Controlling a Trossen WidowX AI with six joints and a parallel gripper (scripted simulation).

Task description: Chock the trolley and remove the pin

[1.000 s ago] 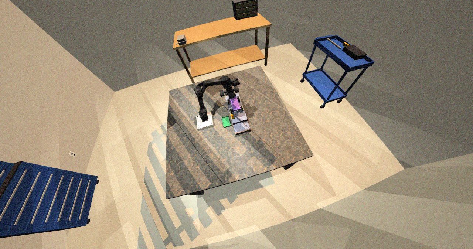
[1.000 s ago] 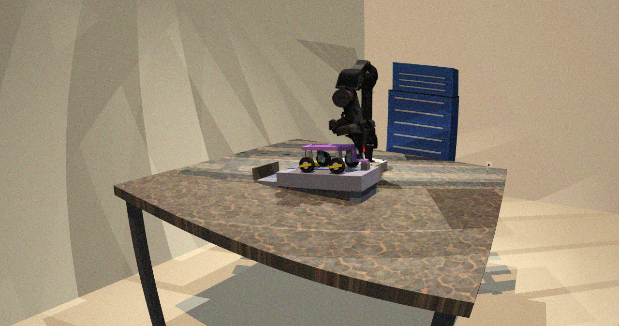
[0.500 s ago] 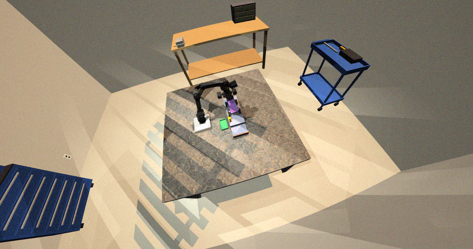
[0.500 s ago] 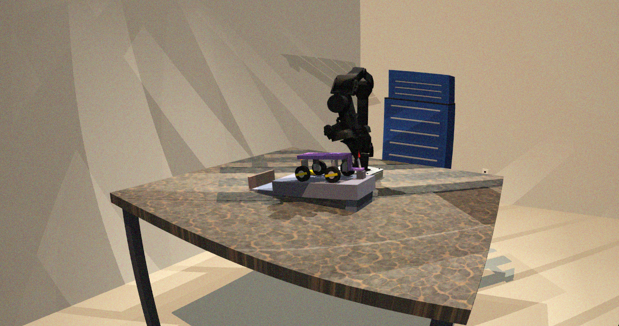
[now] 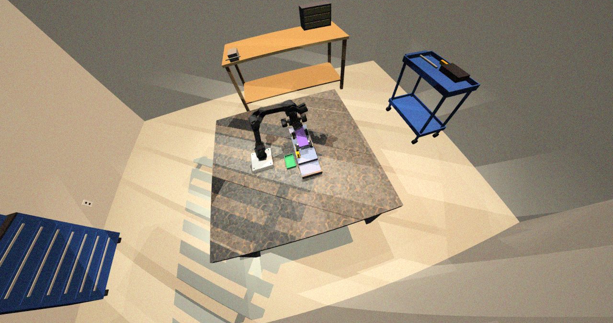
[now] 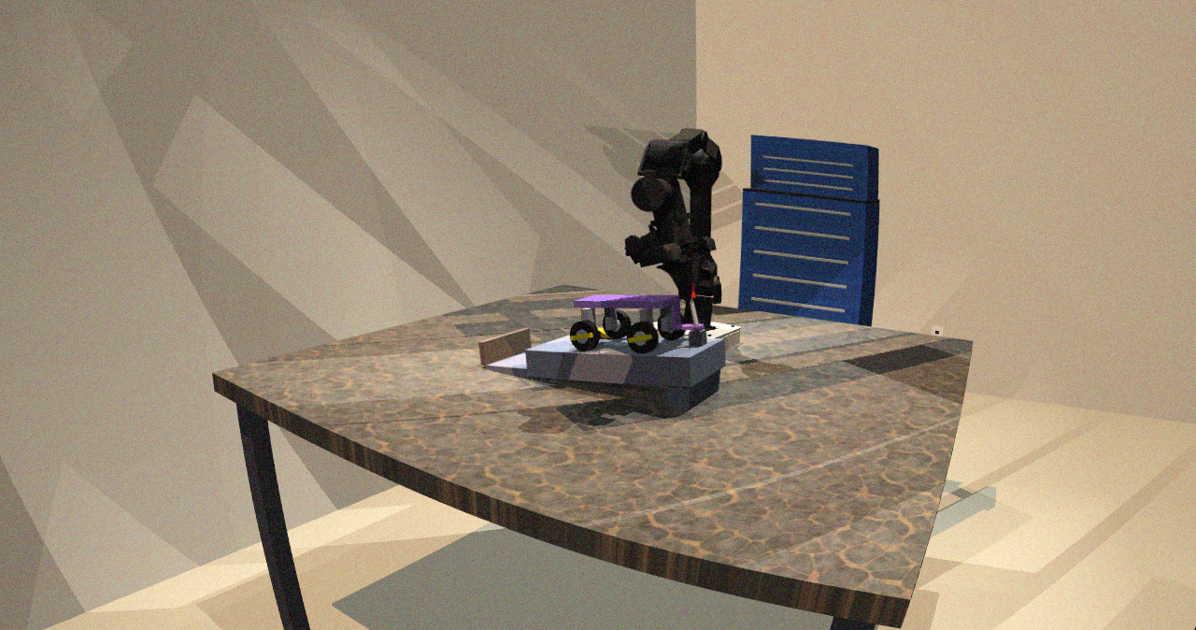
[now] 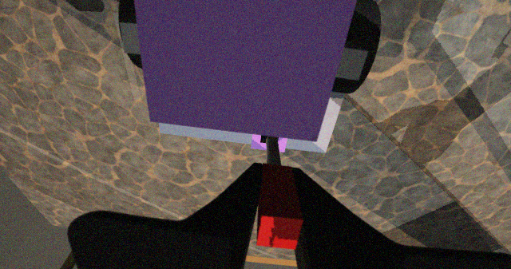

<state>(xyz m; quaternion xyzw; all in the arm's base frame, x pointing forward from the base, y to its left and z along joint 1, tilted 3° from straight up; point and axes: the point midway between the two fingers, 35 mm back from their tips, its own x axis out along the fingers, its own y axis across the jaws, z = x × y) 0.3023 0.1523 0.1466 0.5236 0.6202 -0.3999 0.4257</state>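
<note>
My gripper tip is now 22 cm to the left of the green tray, 17 cm above it and 8 cm past it. Also, from my gripper tip: grey ramp 12 cm below, 11 cm to the right, 4 cm ahead; then red-headed stop pin right at my gripper tip; then trolley 10 cm to the right, 5 cm below, 4 cm ahead.
</note>
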